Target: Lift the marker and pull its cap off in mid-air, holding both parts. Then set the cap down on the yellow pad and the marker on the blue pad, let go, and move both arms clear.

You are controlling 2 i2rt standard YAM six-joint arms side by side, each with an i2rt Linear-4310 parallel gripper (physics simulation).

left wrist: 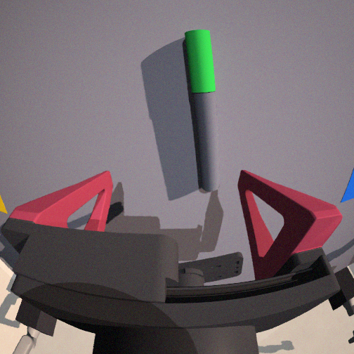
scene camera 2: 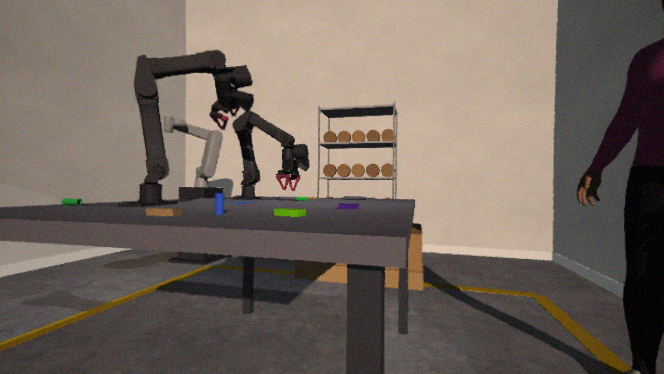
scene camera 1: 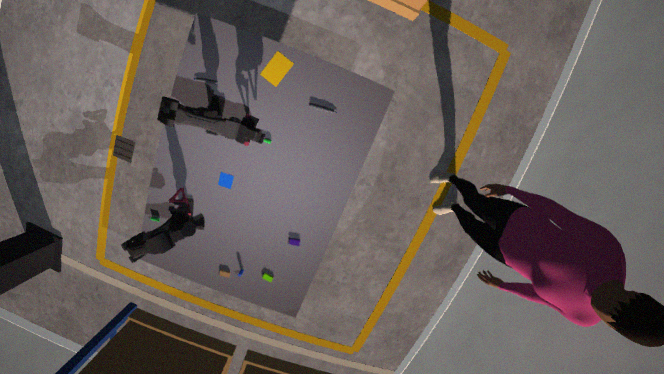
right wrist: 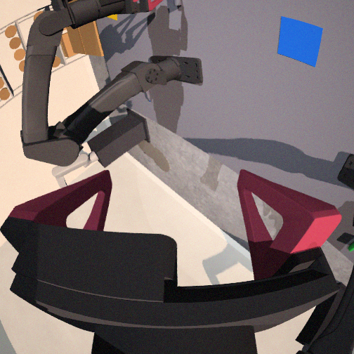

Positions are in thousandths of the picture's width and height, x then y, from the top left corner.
Labels:
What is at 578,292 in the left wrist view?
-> A grey marker.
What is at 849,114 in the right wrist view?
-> A blue pad.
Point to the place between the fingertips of my left gripper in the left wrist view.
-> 493,501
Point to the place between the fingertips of my right gripper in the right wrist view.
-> At 493,499

